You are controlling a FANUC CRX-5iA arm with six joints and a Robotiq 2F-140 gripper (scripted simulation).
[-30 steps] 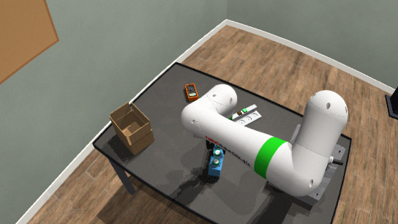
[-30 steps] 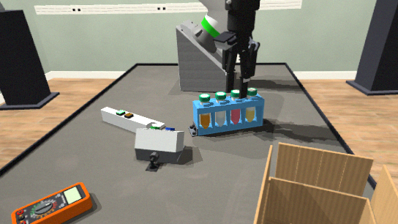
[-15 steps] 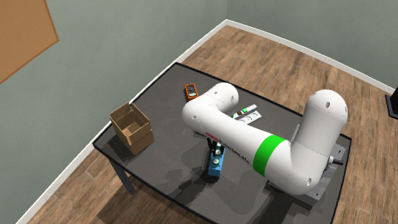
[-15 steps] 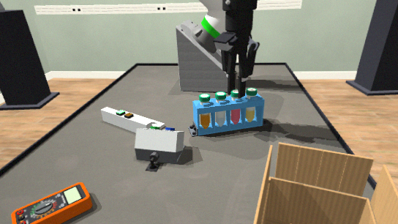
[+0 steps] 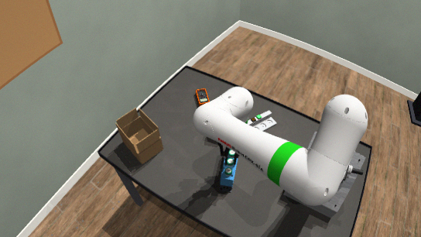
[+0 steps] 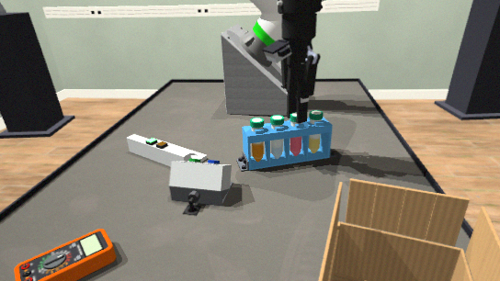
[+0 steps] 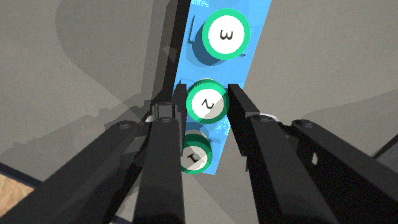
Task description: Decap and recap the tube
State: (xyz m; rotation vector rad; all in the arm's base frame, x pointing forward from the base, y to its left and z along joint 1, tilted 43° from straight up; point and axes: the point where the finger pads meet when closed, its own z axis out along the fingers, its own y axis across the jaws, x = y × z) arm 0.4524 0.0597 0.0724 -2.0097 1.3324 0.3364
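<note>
The cap 2 is 3 cm below my hand. The rest, counted from my hand: cap 1: 1 cm behind, 5 cm to the left, 3 cm below; cap 4: 2 cm ahead, 10 cm to the right, 3 cm below; cap 3: 1 cm ahead, 5 cm to the right, 3 cm below.
</note>
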